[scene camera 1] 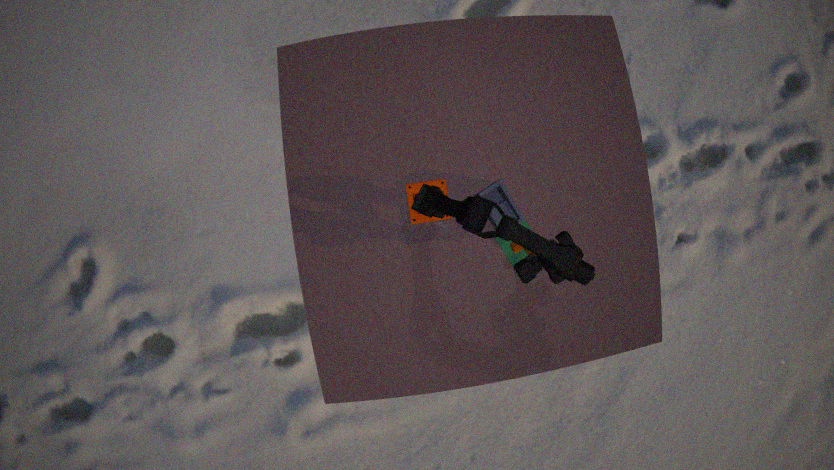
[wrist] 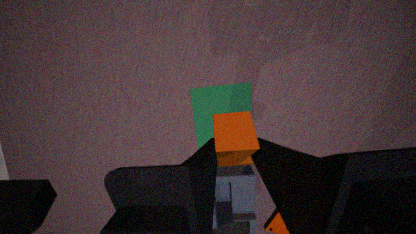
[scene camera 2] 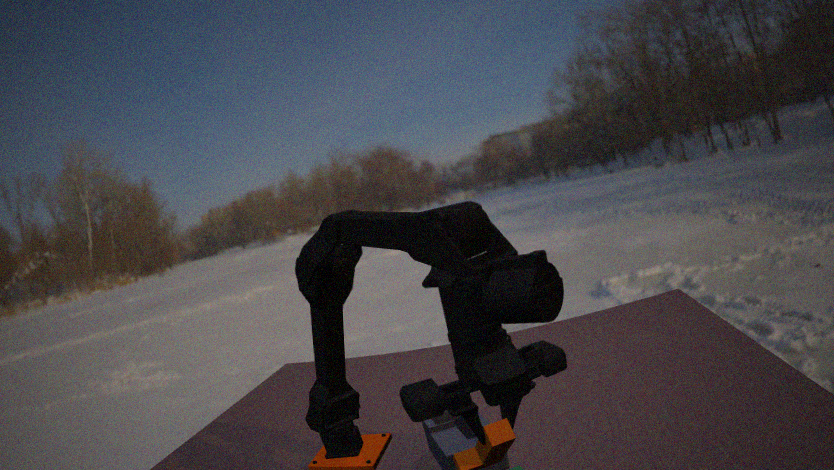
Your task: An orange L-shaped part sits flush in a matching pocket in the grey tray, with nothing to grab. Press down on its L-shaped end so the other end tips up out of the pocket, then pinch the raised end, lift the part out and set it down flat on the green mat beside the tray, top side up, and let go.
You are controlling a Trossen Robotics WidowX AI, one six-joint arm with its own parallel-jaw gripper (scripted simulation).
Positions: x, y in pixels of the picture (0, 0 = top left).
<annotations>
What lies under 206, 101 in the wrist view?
A green mat.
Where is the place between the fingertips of my gripper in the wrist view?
At 231, 141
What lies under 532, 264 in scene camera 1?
My gripper.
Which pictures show my gripper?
Scene camera 1, the wrist view and scene camera 2: all of them.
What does my gripper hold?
An orange L-shaped part.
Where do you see an orange L-shaped part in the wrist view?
At 235, 138
</annotations>
